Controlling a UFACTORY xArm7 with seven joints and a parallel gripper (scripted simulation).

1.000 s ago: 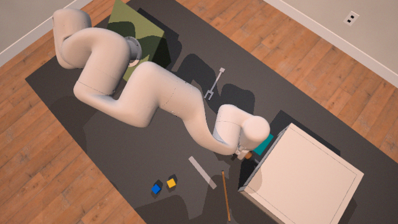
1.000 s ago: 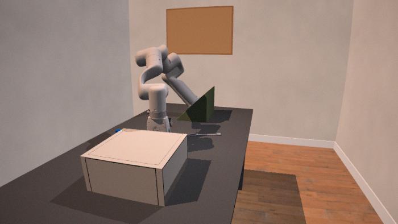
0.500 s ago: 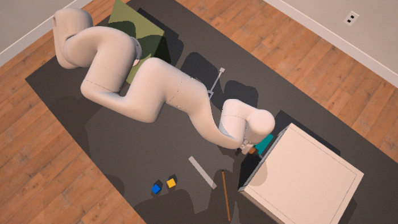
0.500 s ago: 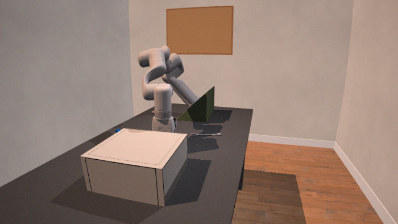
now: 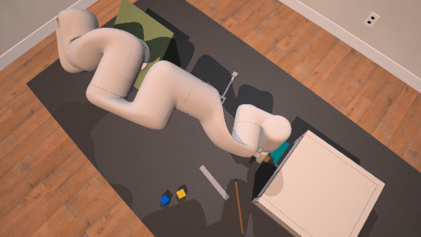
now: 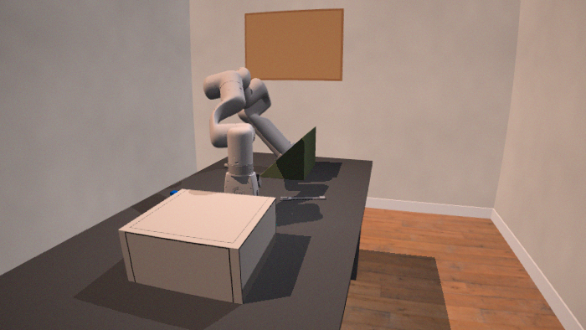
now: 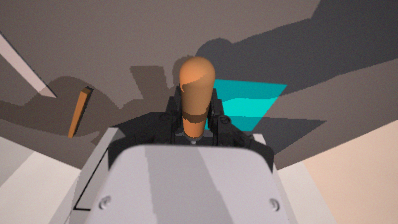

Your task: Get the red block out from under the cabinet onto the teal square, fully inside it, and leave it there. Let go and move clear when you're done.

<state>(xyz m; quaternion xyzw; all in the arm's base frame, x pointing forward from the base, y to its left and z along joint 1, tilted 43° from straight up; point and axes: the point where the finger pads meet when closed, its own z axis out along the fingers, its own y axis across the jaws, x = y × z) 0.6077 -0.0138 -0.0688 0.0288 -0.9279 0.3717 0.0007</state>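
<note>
My hand is 2 cm short of the teal square, 6 cm to the right of it and 2 cm above it. The rest, counted from my hand: flat grey strip (5 cm behind, 19 cm to the right, 2 cm below); then wooden stick (7 cm ahead, 19 cm to the right, 2 cm below); then hook tool (13 cm ahead, 4 cm to the left, 1 cm below).
</note>
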